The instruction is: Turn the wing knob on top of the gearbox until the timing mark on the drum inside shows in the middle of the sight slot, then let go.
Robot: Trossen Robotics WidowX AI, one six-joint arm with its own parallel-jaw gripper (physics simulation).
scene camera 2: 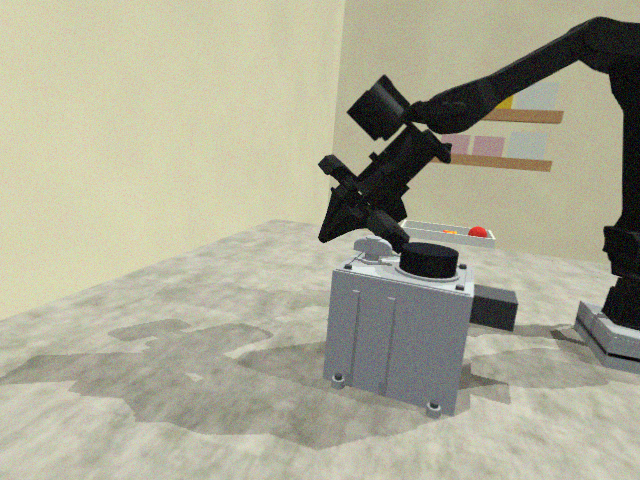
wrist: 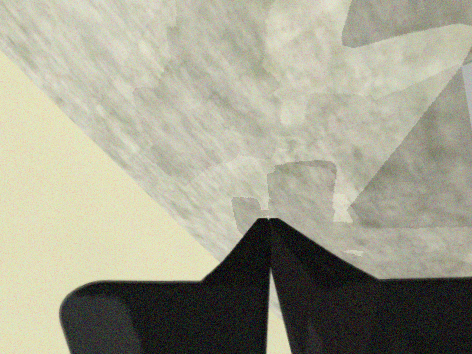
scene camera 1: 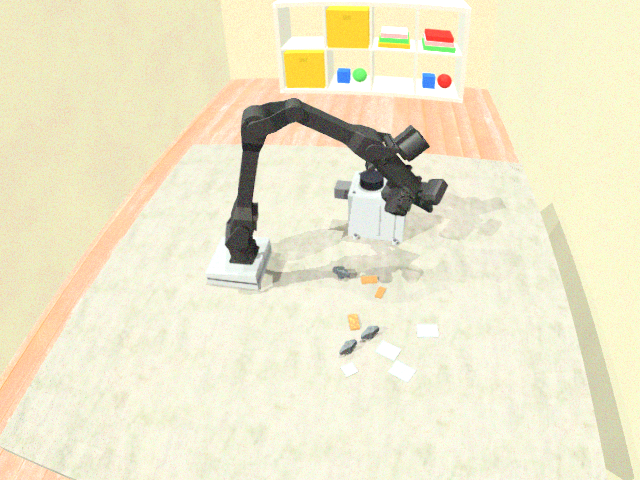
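Seen in the pictures: gripper, between the fingertips: (scene camera 2: 320, 240) (wrist: 267, 228) (scene camera 1: 431, 211); arm's base, origin of its link: (scene camera 2: 633, 323) (scene camera 1: 244, 255).
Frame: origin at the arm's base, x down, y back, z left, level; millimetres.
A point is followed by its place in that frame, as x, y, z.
The pale gearbox (scene camera 1: 364, 214) {-33, -279, 169} (scene camera 2: 398, 335) {-29, -306, 288} stands upright on the mat, with a black round cap (scene camera 1: 371, 180) {-116, -291, 208} (scene camera 2: 429, 260) {-111, -286, 261} on top. The grey wing knob (scene camera 2: 373, 248) {-108, -354, 236} sits beside the cap in scene camera 2; the arm hides it in scene camera 1. My gripper (scene camera 1: 428, 208) {-85, -452, 146} (scene camera 2: 323, 239) {-85, -452, 146} (wrist: 267, 228) {-85, -452, 146} is shut and empty, its fingertips together. In scene camera 2 the tips are left of the knob and slightly above it, apart from it; one finger's base is close behind the knob and cap. The sight slot and timing mark do not show in any view.
A dark block (scene camera 1: 341, 189) {-77, -211, 210} (scene camera 2: 494, 308) {-68, -213, 253} sticks out from the gearbox's side. Orange pieces (scene camera 1: 369, 279) {42, -316, 11}, grey stones (scene camera 1: 369, 332) {21, -341, -165} and white squares (scene camera 1: 427, 330) {45, -470, -123} lie in front. A tray with a red ball (scene camera 2: 477, 231) stands behind the gearbox in scene camera 2.
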